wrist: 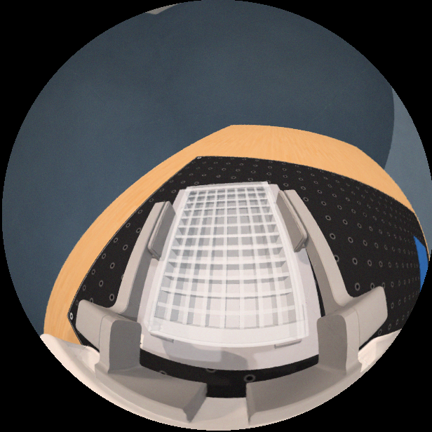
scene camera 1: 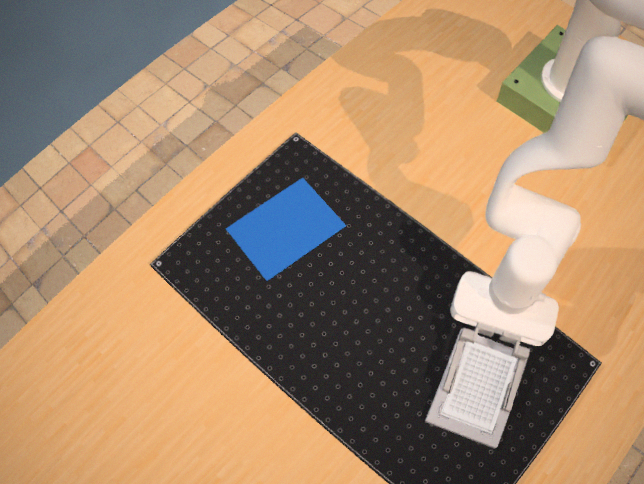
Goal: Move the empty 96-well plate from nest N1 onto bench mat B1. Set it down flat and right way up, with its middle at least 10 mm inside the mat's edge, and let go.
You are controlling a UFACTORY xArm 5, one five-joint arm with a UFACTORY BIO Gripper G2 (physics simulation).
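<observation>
The empty 96-well plate, clear and whitish with a grid of wells, is level and right way up in the light grey nest N1. My gripper is shut on the plate. Its two grey finger pads lie against the plate's long sides, one on each side. Bench mat B1 is a flat blue rectangle, far to the upper left of the plate in the scene view. Its edge shows at the far right of the wrist view. The underside of the plate is hidden.
A black perforated board lies under the nest and the blue mat, on the wooden table. The robot's green base block stands at the upper right of the scene view.
</observation>
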